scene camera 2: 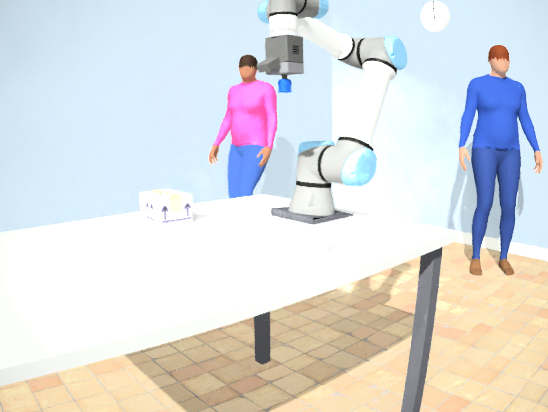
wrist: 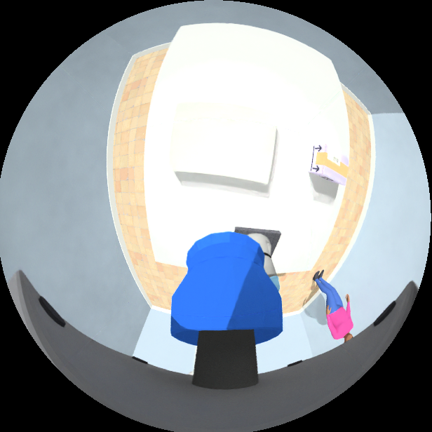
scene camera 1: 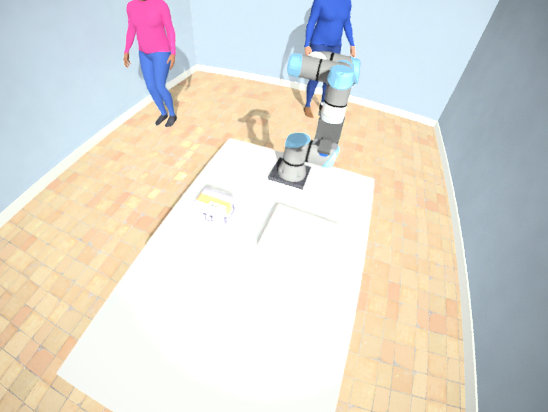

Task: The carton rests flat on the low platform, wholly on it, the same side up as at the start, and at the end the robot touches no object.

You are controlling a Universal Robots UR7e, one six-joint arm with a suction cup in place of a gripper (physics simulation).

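Frame: origin at the arm's base, x right, y ahead, z up, level; millimetres.
Where they show: hand, its tool point: (scene camera 2: 285, 91); arm's base, origin of its link: (scene camera 2: 311, 211) (scene camera 1: 291, 172).
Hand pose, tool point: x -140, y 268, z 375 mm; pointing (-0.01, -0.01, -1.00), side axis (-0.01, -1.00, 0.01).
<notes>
Things, the pixels of their centre, and the offset from my tool point. Level surfaces: height alone.
- carton, middle of its body: (scene camera 2: 165, 207) (scene camera 1: 214, 208) dy +116, dx +416, dz -346 mm
- white table, height of its surface: dz -392 mm
- low white platform, middle of its body: (scene camera 2: 248, 239) (scene camera 1: 302, 238) dy +134, dx -5, dz -368 mm
The carton (scene camera 1: 216, 204) (scene camera 2: 167, 206) (wrist: 331, 162), whitish with a yellow-orange band and dark arrows, rests flat on the white table (scene camera 1: 200, 300) (scene camera 2: 150, 280) (wrist: 310, 100), near its long edge. Its side arrows point up in scene camera 2. The low white platform (scene camera 1: 300, 227) (wrist: 225, 145) lies apart from the carton, across a gap of table; in scene camera 2 it is hard to tell from the table. My gripper (scene camera 1: 324, 153) (scene camera 2: 284, 86) (wrist: 225, 245), a blue suction cup, hangs high above the table, open and holding nothing. It is well apart from the carton and the platform.
The arm's base stands on a dark plate (scene camera 1: 274, 176) (scene camera 2: 285, 215) (wrist: 257, 231) at one end of the table. A person in pink (scene camera 1: 150, 25) (scene camera 2: 252, 112) (wrist: 340, 322) and a person in blue (scene camera 1: 330, 22) (scene camera 2: 500, 110) stand beyond the table.
</notes>
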